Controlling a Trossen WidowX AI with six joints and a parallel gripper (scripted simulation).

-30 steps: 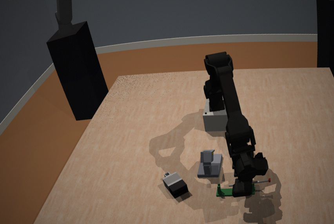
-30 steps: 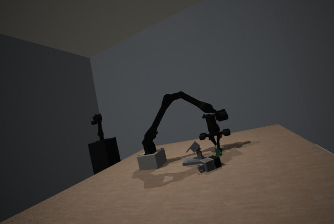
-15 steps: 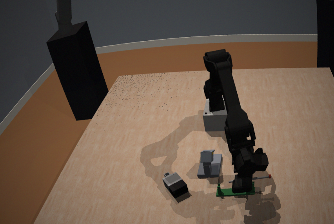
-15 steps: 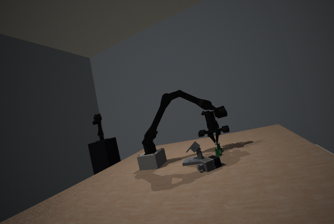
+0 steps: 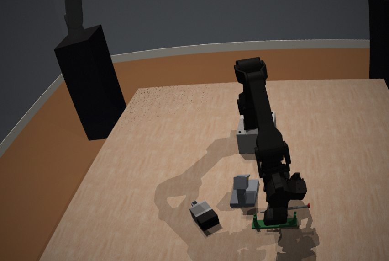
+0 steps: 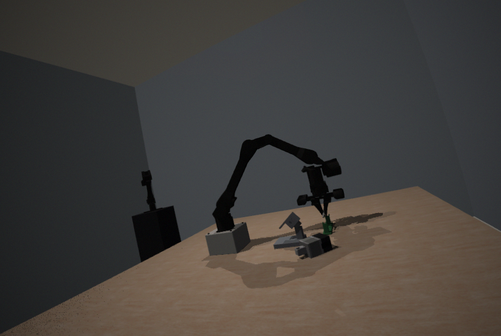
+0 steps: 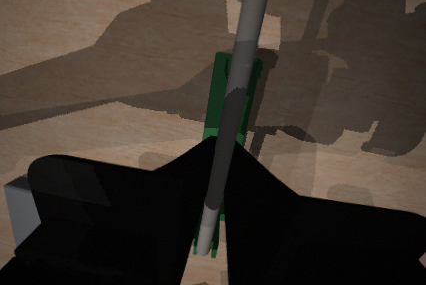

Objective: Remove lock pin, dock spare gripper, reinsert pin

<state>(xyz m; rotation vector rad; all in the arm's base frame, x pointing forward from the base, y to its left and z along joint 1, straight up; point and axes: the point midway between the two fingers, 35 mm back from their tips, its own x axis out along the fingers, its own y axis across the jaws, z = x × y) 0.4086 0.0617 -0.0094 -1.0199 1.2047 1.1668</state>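
Now: the green cradle 20 mm to the right of my gripper tip and 20 mm below it. Round my gripper tip: grey mount 130 mm behind, 110 mm to the right, 10 mm above; then spare gripper 240 mm to the right, 60 mm behind, 20 mm below.
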